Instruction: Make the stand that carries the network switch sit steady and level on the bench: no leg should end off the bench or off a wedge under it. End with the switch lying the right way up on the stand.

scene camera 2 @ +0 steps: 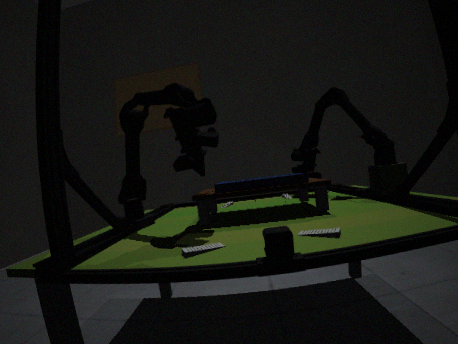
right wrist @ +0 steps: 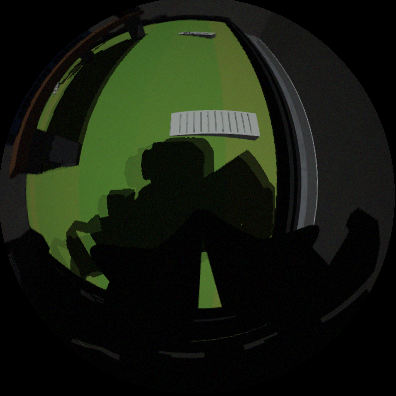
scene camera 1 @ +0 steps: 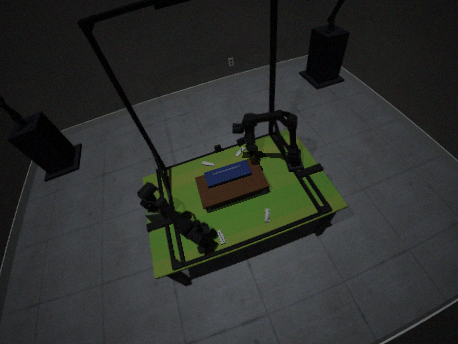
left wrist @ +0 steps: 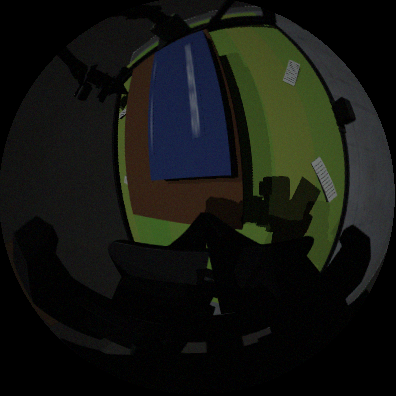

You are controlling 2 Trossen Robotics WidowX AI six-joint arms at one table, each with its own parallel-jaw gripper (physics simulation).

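Frame: origin at the left arm's base, x up, y right, z ahead, level; metres.
Seen in the pictures: left gripper, fingertip midpoint: (scene camera 2: 203, 175) (scene camera 1: 251, 157) (left wrist: 204, 217); right gripper, fingertip midpoint: (right wrist: 199, 214) (left wrist: 126, 93); left arm's base, origin of the base link: (scene camera 2: 134, 218) (scene camera 1: 294, 162) (left wrist: 207, 287); right arm's base, origin of the base link: (scene camera 2: 386, 164) (scene camera 1: 153, 207).
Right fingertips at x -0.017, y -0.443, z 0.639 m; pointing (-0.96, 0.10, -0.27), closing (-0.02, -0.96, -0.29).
Observation:
Offsets run from my right fingertips to a thing's top centre. "spot": to the spot under its first point. Level surfaces: height alone.
The brown stand (scene camera 1: 234, 192) (scene camera 2: 204, 194) (left wrist: 177, 199) stands mid-bench on the green bench top {dx -0.016 m} (scene camera 1: 289, 198) (scene camera 2: 364, 211). The blue network switch {dx +0.113, dy +0.373, dz -0.175 m} (scene camera 1: 227, 173) (scene camera 2: 262, 182) (left wrist: 188, 110) lies flat on its far half, label stripe up. Several grey ridged wedges lie loose, none under a leg that I can see: two on one side {spot: dx -0.010, dy +0.572, dz -0.037 m} (scene camera 1: 208, 163) {spot: dx -0.010, dy +0.640, dz -0.283 m} (scene camera 1: 240, 151) and two on the other {dx -0.004, dy +0.102, dz -0.380 m} (scene camera 1: 267, 214) {dx -0.004, dy +0.007, dz -0.089 m} (scene camera 1: 221, 236). My left gripper (scene camera 1: 254, 154) (scene camera 2: 198, 170) (left wrist: 204, 217) is shut and empty, above the stand's end. My right gripper (scene camera 1: 212, 243) (scene camera 2: 307, 172) (right wrist: 199, 214) is shut and empty, low over the bench just short of a wedge {spot: dx -0.010, dy +0.006, dz -0.084 m} (right wrist: 214, 124).
Black frame rails (scene camera 1: 311, 191) run along the bench edges, with tall gantry posts (scene camera 1: 273, 68) at the back. A small black camera block {spot: dx +0.034, dy +0.675, dz -0.118 m} (scene camera 1: 217, 147) (scene camera 2: 278, 243) sits on one rail. The stand's legs (scene camera 2: 207, 209) (scene camera 2: 321, 199) rest on the bench in scene camera 2.

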